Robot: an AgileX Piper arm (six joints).
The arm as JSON. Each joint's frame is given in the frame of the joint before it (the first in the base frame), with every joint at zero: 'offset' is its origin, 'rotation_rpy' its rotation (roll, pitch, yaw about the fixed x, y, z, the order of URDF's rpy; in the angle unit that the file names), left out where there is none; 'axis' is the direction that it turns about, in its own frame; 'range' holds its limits. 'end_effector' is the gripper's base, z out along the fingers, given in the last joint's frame.
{
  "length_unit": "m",
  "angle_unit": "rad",
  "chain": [
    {
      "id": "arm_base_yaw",
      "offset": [
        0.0,
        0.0,
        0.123
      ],
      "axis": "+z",
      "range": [
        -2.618,
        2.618
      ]
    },
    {
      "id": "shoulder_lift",
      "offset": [
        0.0,
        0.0,
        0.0
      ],
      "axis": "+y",
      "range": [
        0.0,
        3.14
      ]
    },
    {
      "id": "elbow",
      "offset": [
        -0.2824,
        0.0,
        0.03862
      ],
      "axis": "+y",
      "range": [
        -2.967,
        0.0
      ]
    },
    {
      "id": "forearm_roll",
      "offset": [
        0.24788,
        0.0,
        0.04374
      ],
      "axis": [
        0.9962,
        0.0,
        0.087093
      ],
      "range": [
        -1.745,
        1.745
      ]
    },
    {
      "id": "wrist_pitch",
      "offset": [
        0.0,
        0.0,
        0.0
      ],
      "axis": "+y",
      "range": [
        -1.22,
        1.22
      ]
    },
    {
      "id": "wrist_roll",
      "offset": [
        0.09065,
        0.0,
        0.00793
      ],
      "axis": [
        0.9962,
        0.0,
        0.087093
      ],
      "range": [
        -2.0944,
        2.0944
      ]
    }
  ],
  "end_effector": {
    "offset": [
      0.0,
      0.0,
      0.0
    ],
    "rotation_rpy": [
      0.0,
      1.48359,
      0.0
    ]
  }
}
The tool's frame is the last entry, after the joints.
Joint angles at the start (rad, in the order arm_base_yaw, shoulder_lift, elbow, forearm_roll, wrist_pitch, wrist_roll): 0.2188 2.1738 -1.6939 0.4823 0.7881 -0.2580
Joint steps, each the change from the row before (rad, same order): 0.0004 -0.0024 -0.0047 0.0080 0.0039 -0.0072; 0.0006 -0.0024 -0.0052 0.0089 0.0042 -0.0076; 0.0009 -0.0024 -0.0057 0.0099 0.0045 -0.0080; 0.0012 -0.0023 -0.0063 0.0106 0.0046 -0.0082; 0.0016 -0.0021 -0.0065 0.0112 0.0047 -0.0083; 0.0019 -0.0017 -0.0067 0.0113 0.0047 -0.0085; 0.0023 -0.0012 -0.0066 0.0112 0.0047 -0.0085; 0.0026 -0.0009 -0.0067 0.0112 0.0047 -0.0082; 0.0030 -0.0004 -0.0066 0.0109 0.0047 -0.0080
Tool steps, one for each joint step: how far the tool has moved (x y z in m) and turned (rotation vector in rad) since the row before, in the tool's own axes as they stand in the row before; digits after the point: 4 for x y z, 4 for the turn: -0.0013 0.0016 -0.0018 -0.0073 -0.0042 -0.0043; -0.0014 0.0018 -0.0018 -0.0081 -0.0046 -0.0044; -0.0015 0.0020 -0.0019 -0.0091 -0.0049 -0.0046; -0.0016 0.0023 -0.0019 -0.0098 -0.0053 -0.0049; -0.0016 0.0025 -0.0018 -0.0105 -0.0052 -0.0050; -0.0016 0.0026 -0.0016 -0.0107 -0.0050 -0.0054; -0.0015 0.0027 -0.0013 -0.0108 -0.0043 -0.0057; -0.0014 0.0028 -0.0011 -0.0110 -0.0041 -0.0056; -0.0013 0.0028 -0.0008 -0.0110 -0.0034 -0.0058
